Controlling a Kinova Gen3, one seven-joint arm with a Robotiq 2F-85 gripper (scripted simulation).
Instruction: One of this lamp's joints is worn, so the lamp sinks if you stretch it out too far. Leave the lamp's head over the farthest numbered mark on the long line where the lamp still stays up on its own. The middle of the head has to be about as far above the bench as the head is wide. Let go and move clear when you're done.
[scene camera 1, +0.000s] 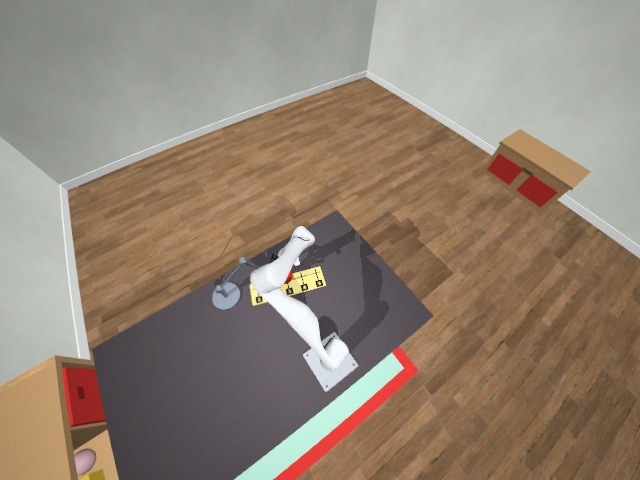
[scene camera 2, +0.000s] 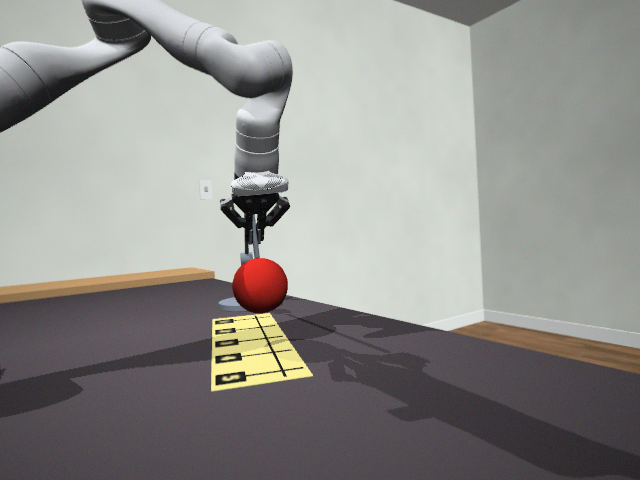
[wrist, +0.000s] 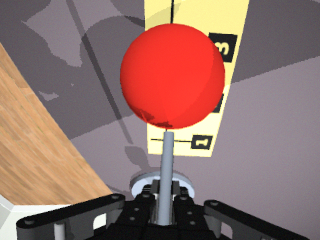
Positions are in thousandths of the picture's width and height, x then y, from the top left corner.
Observation:
I see my gripper (scene camera 2: 398, 503), a red ball lamp head (scene camera 2: 407, 595) and a yellow strip (scene camera 2: 390, 730).
My gripper is seen too in the wrist view (wrist: 517, 794). The red ball lamp head shows as well in the wrist view (wrist: 539, 319). The yellow strip is seen too in scene camera 1 (scene camera 1: 479, 584).

